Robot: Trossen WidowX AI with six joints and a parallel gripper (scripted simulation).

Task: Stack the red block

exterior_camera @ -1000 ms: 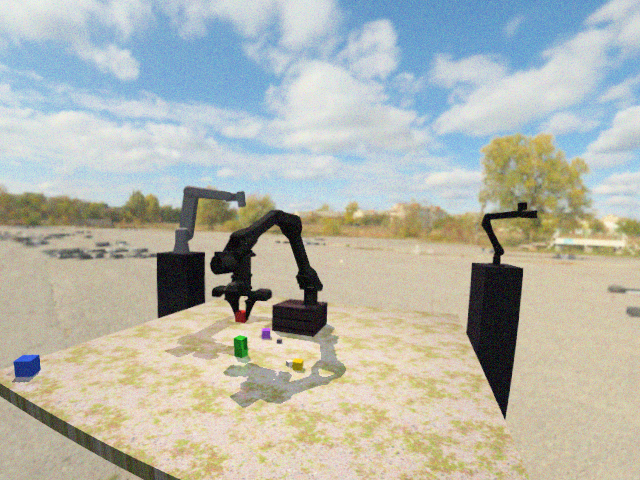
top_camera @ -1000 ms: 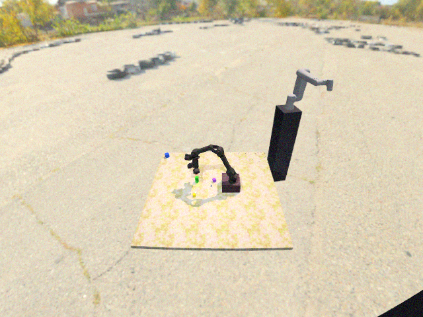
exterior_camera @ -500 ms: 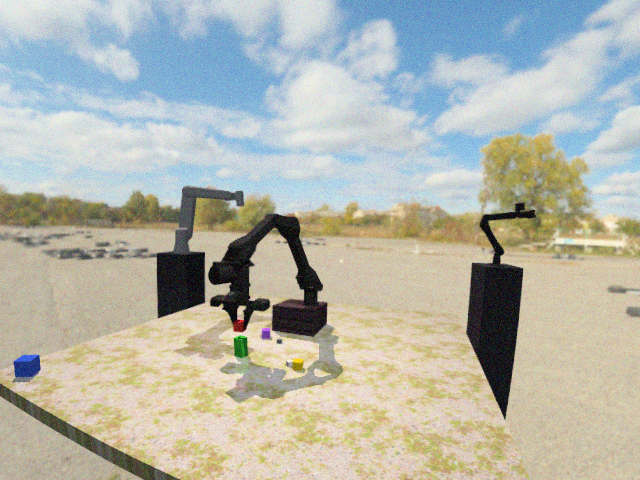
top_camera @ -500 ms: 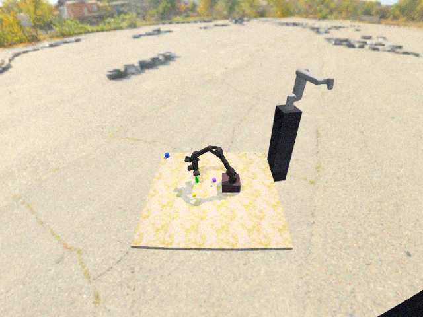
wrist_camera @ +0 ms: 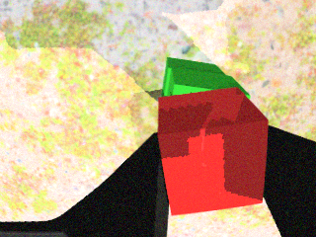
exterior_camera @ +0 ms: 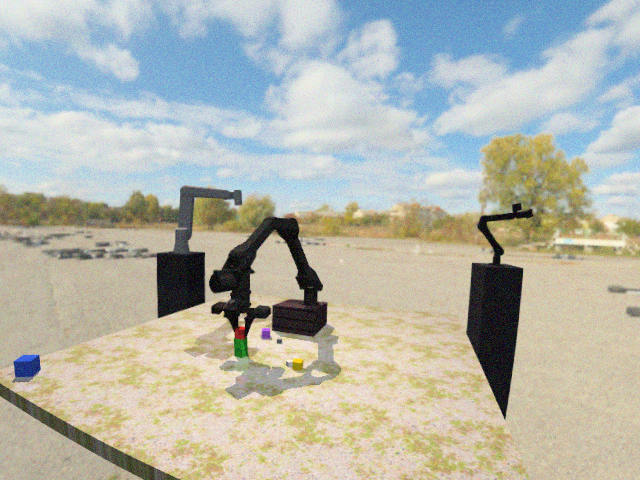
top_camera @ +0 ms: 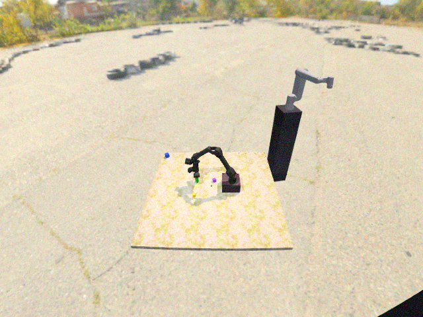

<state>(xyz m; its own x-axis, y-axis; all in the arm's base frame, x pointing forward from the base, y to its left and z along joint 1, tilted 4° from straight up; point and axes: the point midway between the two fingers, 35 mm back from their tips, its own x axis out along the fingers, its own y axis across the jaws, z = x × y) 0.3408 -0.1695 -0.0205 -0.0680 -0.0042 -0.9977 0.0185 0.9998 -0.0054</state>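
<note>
The red block is 10 mm above my gripper tip. From my gripper tip the other things lie so: purple block: 180 mm behind, 50 mm below, 30 mm to the left; then tiny dark cube: 140 mm behind, 90 mm to the left, 60 mm below; then yellow block: 200 mm to the left, 60 mm below, 50 mm ahead.
</note>
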